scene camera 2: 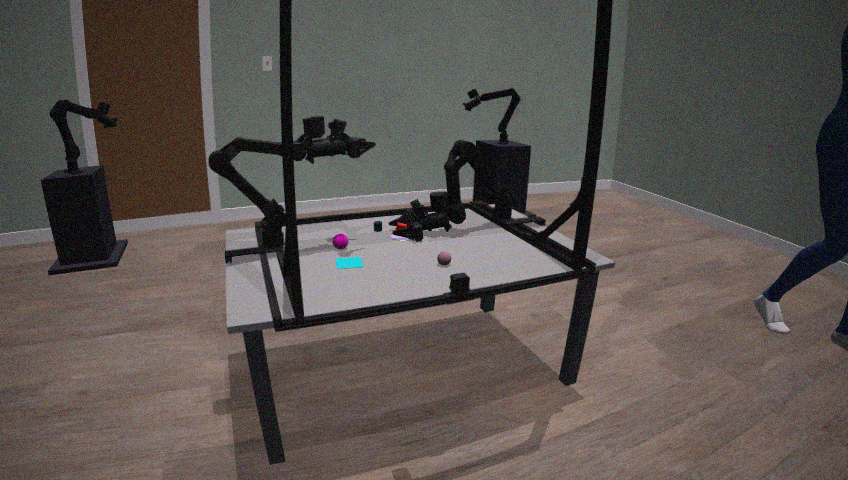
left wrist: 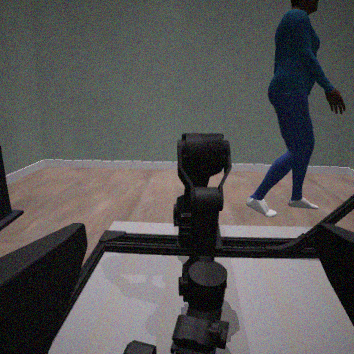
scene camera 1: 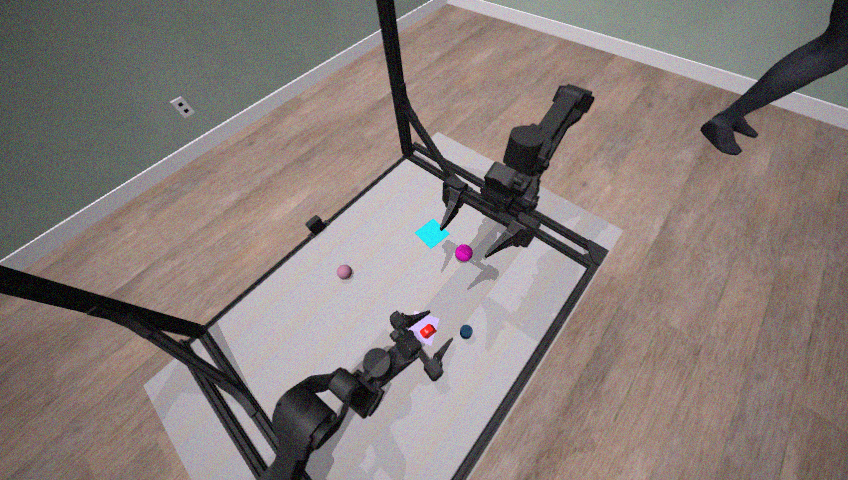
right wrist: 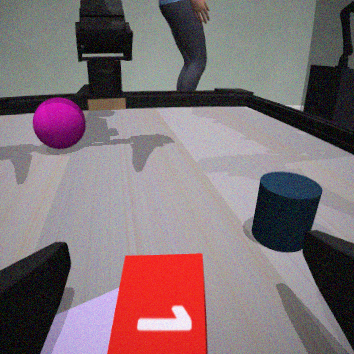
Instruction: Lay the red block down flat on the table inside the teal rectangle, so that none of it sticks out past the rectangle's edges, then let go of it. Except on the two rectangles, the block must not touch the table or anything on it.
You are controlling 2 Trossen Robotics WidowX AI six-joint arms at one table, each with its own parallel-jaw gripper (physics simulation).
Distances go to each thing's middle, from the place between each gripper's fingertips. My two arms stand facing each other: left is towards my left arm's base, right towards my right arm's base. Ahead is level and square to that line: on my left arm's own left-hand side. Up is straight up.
Scene:
Right now my right hand is 30 mm to the left of the red block [right wrist: 161, 296] and 20 mm past it. Round my right hand: magenta ball [right wrist: 58, 122] (210 mm to the left, 70 mm behind); lilac rectangle [right wrist: 92, 319] (40 mm behind, 30 mm to the right, 20 mm below); dark blue cylinder [right wrist: 286, 204] (60 mm ahead, 30 mm to the left, 10 mm below).
My left gripper is now 11 cm to the left of the red block and 32 cm above it. From my left hand the other things lie so: magenta ball: 6 cm behind, 13 cm to the left, 32 cm below; then lilac rectangle: 3 cm behind, 11 cm to the right, 34 cm below; then dark blue cylinder: 7 cm ahead, 5 cm to the right, 33 cm below.

